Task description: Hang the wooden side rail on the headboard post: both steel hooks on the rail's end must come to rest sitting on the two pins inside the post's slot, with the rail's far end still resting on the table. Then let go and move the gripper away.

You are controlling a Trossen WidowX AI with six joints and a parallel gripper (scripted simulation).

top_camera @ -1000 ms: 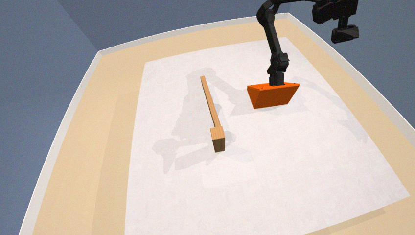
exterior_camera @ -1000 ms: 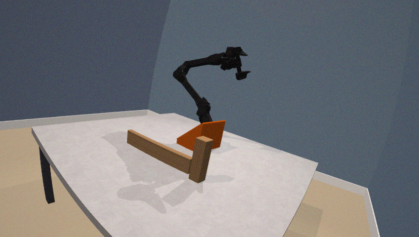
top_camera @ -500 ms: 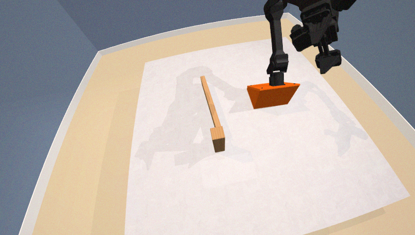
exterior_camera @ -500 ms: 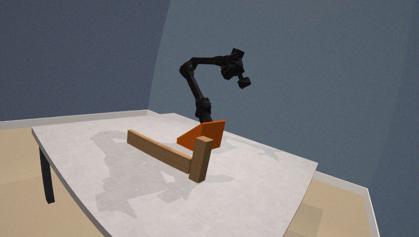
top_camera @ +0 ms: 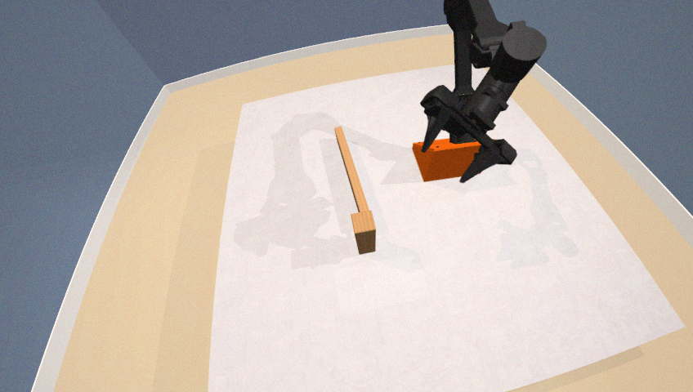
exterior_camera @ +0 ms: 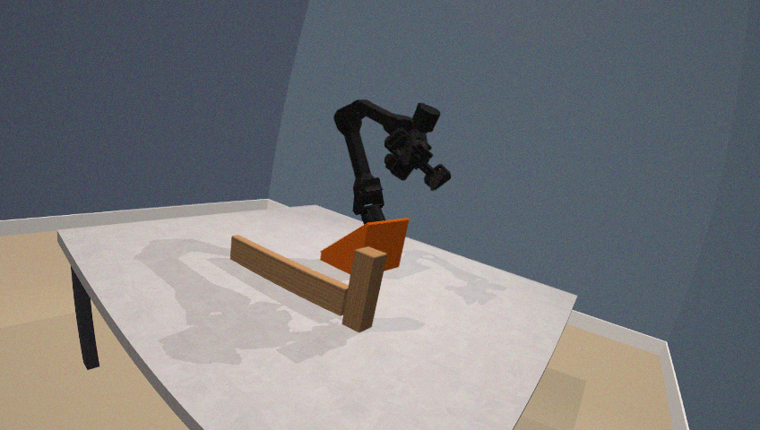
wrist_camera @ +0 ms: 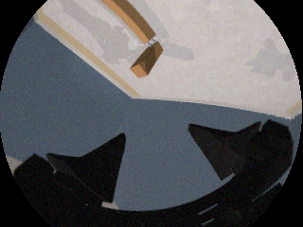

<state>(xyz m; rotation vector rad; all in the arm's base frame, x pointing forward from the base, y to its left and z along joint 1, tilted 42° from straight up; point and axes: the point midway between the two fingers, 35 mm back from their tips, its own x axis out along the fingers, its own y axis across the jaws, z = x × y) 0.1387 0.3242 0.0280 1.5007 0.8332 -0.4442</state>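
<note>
The headboard post is 150 mm ahead of my gripper tip, 20 mm to the left of it and 240 mm below it.
</note>
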